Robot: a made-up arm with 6 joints.
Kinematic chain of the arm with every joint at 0, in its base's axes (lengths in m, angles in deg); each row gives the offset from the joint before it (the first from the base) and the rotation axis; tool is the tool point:
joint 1: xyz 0 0 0.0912 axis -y
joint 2: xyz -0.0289 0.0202 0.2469 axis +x
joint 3: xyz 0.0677 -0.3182 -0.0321 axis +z
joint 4: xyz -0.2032 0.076 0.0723 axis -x
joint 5: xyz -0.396 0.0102 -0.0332 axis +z
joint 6: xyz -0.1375 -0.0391 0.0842 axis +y
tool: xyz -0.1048 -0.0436 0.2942
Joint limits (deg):
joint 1: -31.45..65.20
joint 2: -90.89..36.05
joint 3: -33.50..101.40
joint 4: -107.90..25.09
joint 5: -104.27..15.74
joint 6: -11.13..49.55
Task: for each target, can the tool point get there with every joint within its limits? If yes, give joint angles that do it. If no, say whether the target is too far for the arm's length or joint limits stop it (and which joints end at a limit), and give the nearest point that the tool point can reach.
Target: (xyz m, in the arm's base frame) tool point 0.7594 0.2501 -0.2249
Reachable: no: joint limits stop it (at a limit: joint 1, joint 2, joint 3, joint 4, joint 6) | nearest point 0.0947 0.2099 -0.2135 | short by 0.666 m
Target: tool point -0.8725 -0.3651 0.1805
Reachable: yes | joints 32.39 -1.67 -15.52 -88.02 -90.23 3.95
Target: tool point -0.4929 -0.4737 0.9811
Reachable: yes | joints -4.71 -21.86 27.04 -18.59 -38.78 32.85
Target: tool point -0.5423 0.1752 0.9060
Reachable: yes | joints -18.06 -78.75 -16.89 -56.97 -18.73 16.70
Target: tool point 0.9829 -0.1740 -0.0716
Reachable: no: joint limits stop it (at a limit: joint 2, joint 3, joint 4, joint 5) | nearest point 0.5921 -0.6431 -0.0069 | short by 0.614 m
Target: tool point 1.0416 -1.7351 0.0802
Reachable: no: too far | nearest point 0.6141 -1.1281 0.2253 | short by 0.757 m
